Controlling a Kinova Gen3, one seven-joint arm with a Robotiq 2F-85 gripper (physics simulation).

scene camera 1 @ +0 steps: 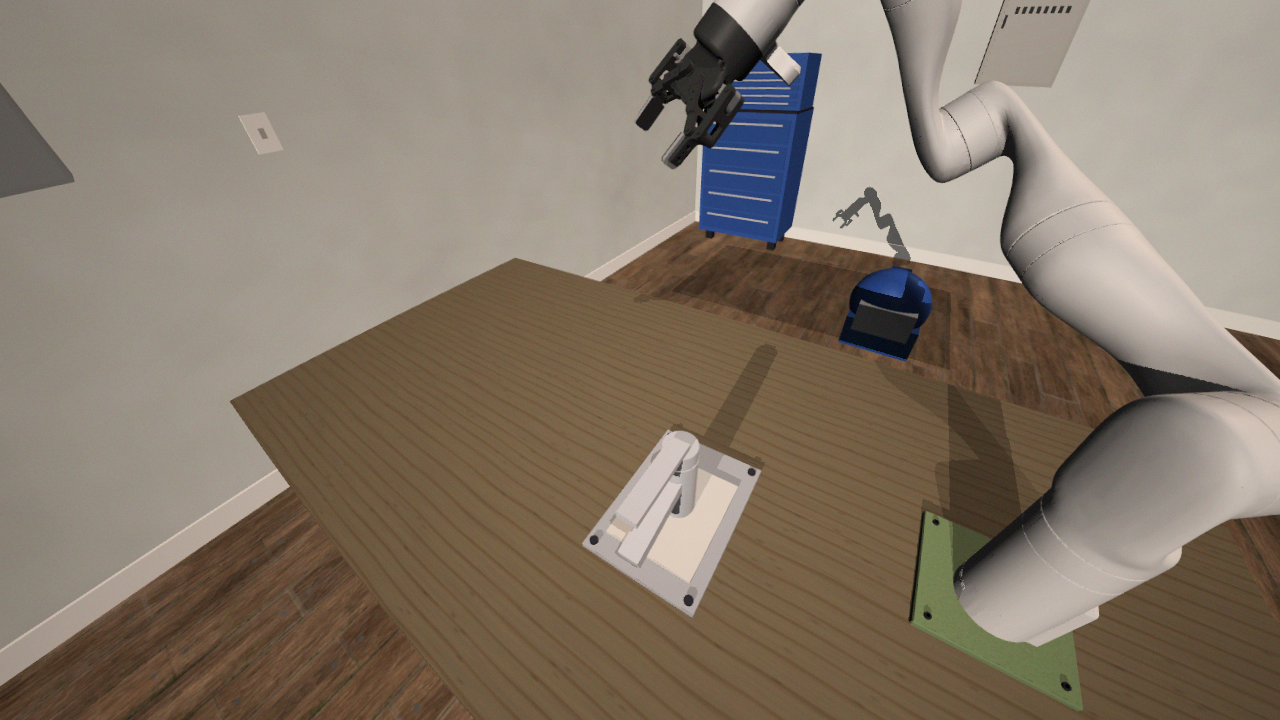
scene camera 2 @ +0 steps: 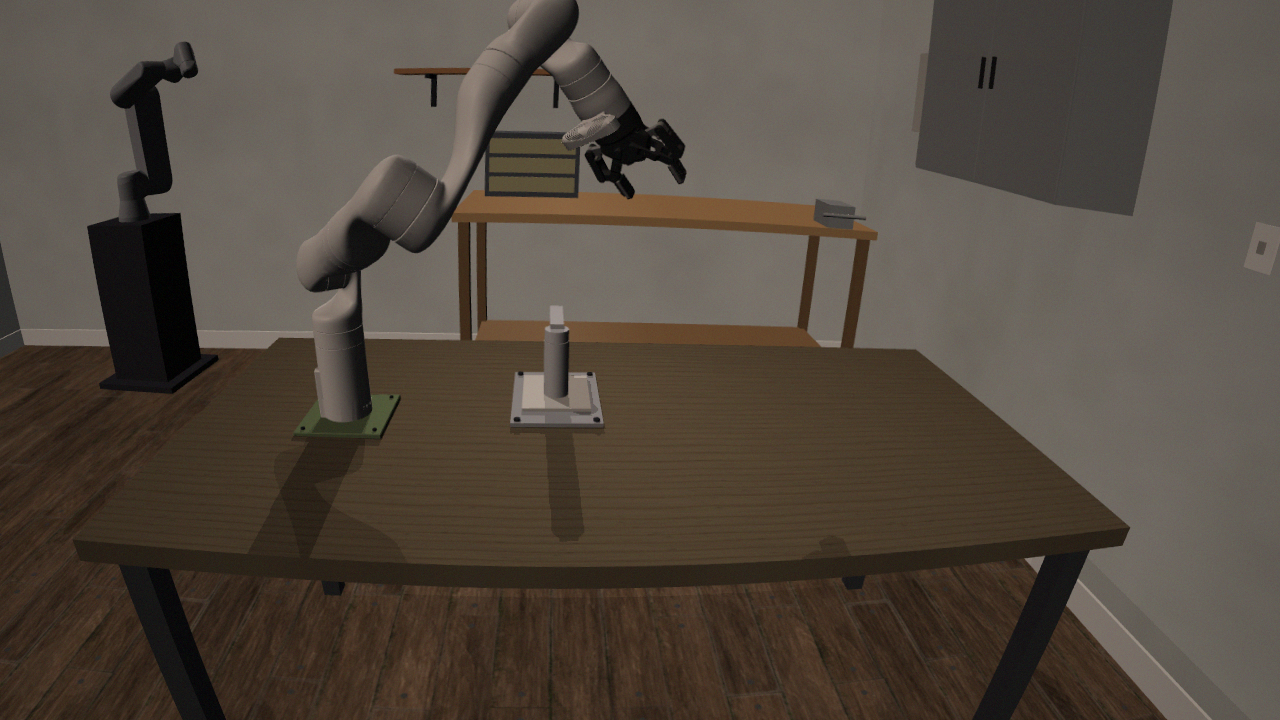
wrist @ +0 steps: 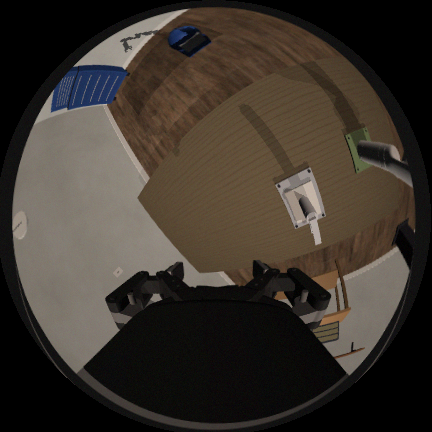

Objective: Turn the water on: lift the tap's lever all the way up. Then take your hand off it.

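Where they show: gripper, fingertip midpoint: [scene camera 1: 652,145] [scene camera 2: 656,188] [wrist: 217,269]; arm's base, link origin: [scene camera 1: 994,599] [scene camera 2: 348,411] [wrist: 363,150].
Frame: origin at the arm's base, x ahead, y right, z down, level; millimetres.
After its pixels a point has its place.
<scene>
A light grey tap stands upright on a grey base plate [scene camera 1: 721,539] {x 310, y -126, z 0 mm} [scene camera 2: 556,420] {x 397, y -11, z 0 mm} [wrist: 300,177] {x 369, y -18, z 0 mm} bolted to the table. Its round post [scene camera 1: 684,494] {x 369, y -133, z -65 mm} [scene camera 2: 555,362] {x 388, y -94, z -80 mm} [wrist: 306,204] {x 389, y -94, z -84 mm} carries the flat lever [scene camera 1: 653,483] {x 378, y -187, z -148 mm} [scene camera 2: 556,316] {x 382, y -166, z -148 mm} [wrist: 316,234] {x 380, y -188, z -148 mm} at the top. In scene camera 1 the lever looks roughly parallel to the spout [scene camera 1: 650,528] {x 372, y -202, z -77 mm} below it; its exact tilt is hard to tell. My gripper [scene camera 1: 660,138] {x 548, y 51, z -434 mm} [scene camera 2: 654,184] {x 548, y 51, z -434 mm} [wrist: 217,269] {x 548, y 51, z -434 mm} is open and empty, high above the table and well apart from the tap. Nothing touches the lever.
The wooden table [scene camera 1: 447,385] {x 937, y -181, z 8 mm} [scene camera 2: 760,465] {x 752, y 115, z 8 mm} [wrist: 210,190] {x 768, y 81, z 8 mm} also bears my arm's green base plate [scene camera 1: 935,582] {x 64, y -20, z -1 mm} [scene camera 2: 384,416] {x 78, y 15, z -1 mm} [wrist: 352,145] {x 64, y 34, z -1 mm}, beside the tap. A workbench [scene camera 2: 716,213] stands beyond the table. A blue drawer cabinet [scene camera 1: 751,170] [wrist: 97,86] stands against the wall.
</scene>
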